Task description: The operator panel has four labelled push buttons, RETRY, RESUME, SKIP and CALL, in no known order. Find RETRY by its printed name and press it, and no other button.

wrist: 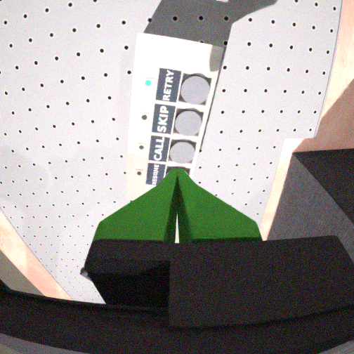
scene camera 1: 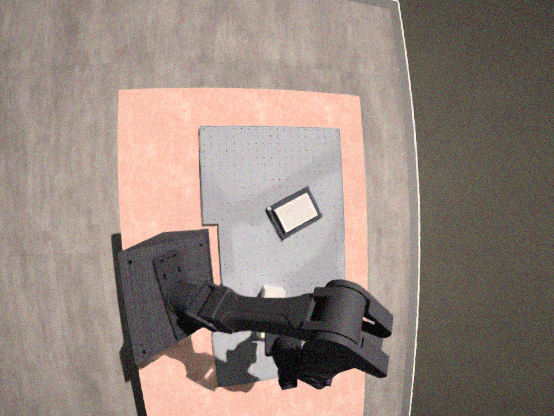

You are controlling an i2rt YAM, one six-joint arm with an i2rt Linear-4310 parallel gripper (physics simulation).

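Where they show: arm's base, origin of its link: [scene camera 1: 175, 295].
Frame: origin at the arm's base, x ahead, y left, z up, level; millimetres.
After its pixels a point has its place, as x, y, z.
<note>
The white operator panel [wrist: 136, 105] [scene camera 1: 274, 291] {233, -160, -220} stands on the grey board; in the scene view the arm covers most of it. In the wrist view its round grey buttons form a column. The RETRY button [wrist: 195, 90] is at the top, beside its dark label and a lit green lamp [wrist: 148, 83]. Below come the SKIP button [wrist: 188, 123] and the CALL button [wrist: 182, 151]. The RESUME label [wrist: 155, 174] is lowest, its button mostly hidden behind the fingertips. My gripper [wrist: 176, 177] is shut and empty, its green tips over the RESUME end. Whether they touch the panel I cannot tell.
A dark tray-like box with a cream top [scene camera 1: 296, 212] {389, 60, -247} lies on the grey perforated board [scene camera 1: 240, 170] {256, 250, -271}, further up in the scene view. The board lies on a pink mat [scene camera 1: 155, 150] {7, 399, -284}. The arm's dark base [scene camera 1: 142, 295] {-46, 38, 59} stands at the board's left edge.
</note>
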